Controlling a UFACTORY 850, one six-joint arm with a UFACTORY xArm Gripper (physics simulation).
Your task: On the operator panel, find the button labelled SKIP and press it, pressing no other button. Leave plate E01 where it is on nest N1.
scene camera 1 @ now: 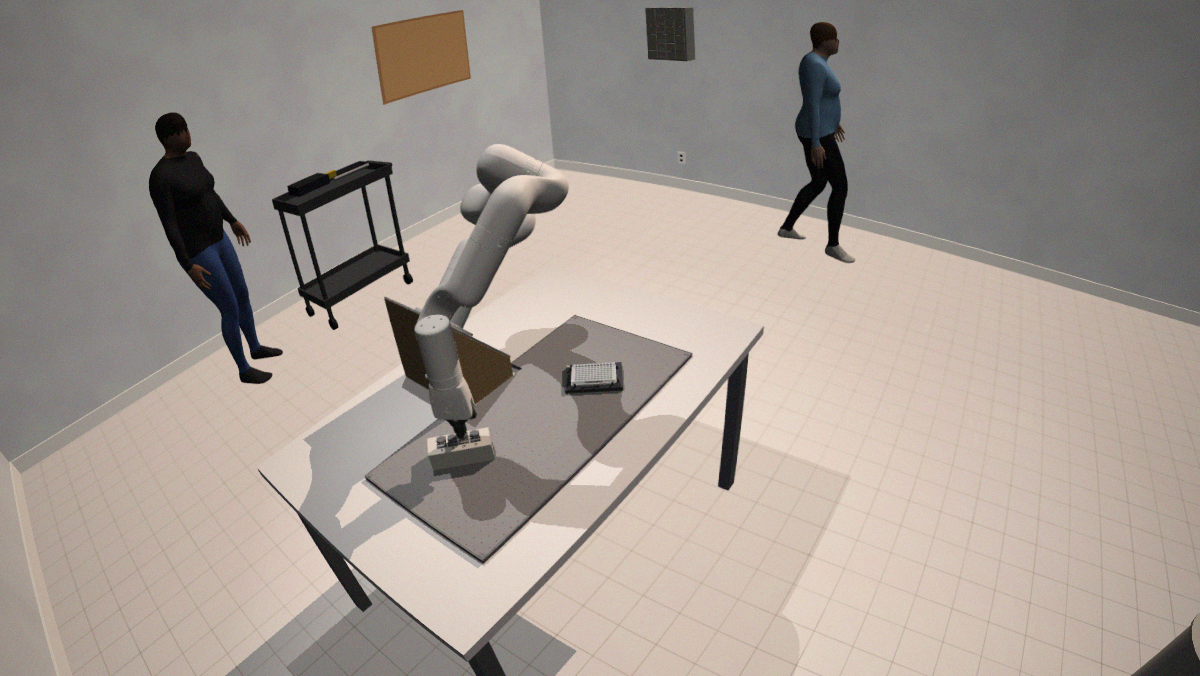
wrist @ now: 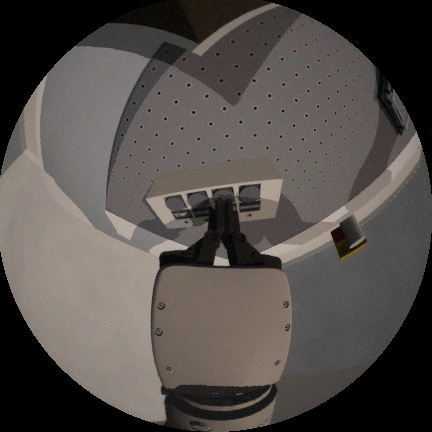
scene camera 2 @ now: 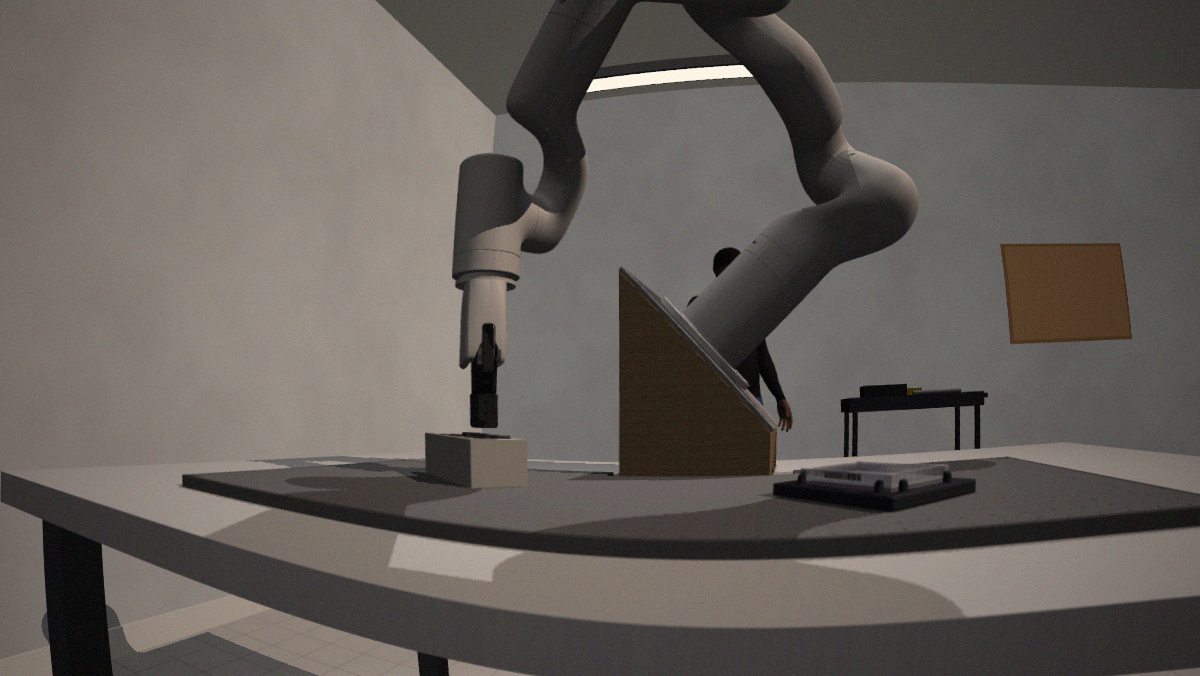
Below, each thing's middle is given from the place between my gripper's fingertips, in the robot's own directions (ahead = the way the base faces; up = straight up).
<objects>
I see the cream operator panel (wrist: 233, 173) 20 mm to the right of my hand and 40 mm below it. The rest, counted from my hand: plate E01 (scene camera 1: 598, 373): 120 mm ahead, 420 mm to the left, 40 mm below; then black nest N1 (scene camera 2: 884, 501): 120 mm ahead, 420 mm to the left, 60 mm below.
</objects>
